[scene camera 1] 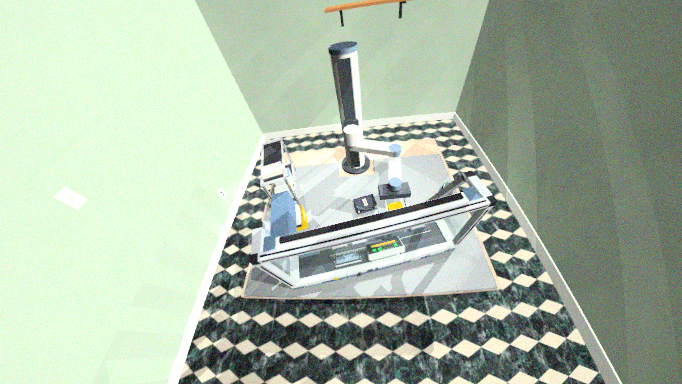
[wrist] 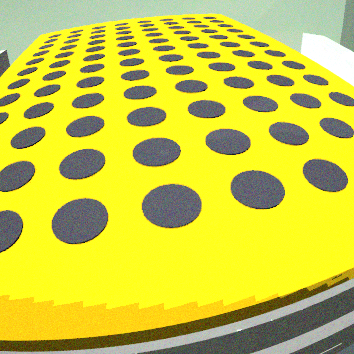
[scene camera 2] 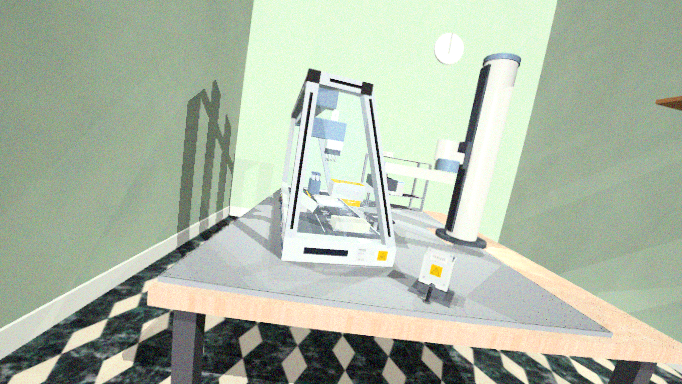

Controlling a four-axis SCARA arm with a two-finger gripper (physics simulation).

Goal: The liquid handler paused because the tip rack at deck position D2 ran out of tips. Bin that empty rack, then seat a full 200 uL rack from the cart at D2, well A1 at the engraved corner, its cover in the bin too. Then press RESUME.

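Pixels of known places: gripper, fingertip midpoint: (wrist: 151, 54) (scene camera 2: 339, 183); arm's base, origin of the base link: (scene camera 1: 356, 164) (scene camera 2: 459, 239).
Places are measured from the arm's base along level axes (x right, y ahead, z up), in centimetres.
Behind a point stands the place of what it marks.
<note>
My gripper (scene camera 1: 395, 201) (wrist: 151, 54) @[x -22.7, y 67.5, z 21.3 cm] is shut on a yellow-topped tip rack (scene camera 1: 394, 206) @[x -21.3, y 60.9, z 22.1 cm] (scene camera 2: 348, 189) (wrist: 112, 112) @[x -22.9, y 61.4, z 22.1 cm]. In the wrist view the rack's rows of dark, empty-looking holes fill the picture, with a sliver of finger at each side. In scene camera 1 the rack hangs under the dark gripper body, beside the liquid handler's top beam (scene camera 1: 370, 220) @[x -5.6, y 86.1, z 52.9 cm], on the column side. In scene camera 2 it shows through the liquid handler's end frame (scene camera 2: 377, 165) @[x -51.6, y 59.4, z 31.2 cm]. Position D2, the full racks and RESUME cannot be made out.
The cart (scene camera 1: 274, 172) @[x 49.4, y 40.7, z 39.0 cm] (scene camera 2: 400, 170) stands past the table's far end. A yellow box (scene camera 1: 302, 218) (scene camera 2: 351, 203) stands near that end. A dark box (scene camera 1: 365, 203) @[x -5.0, y 46.5, z 6.3 cm] lies near the gripper. A small upright panel (scene camera 2: 436, 270) @[x -65.3, y 42.5, z 8.6 cm] stands at the near end.
</note>
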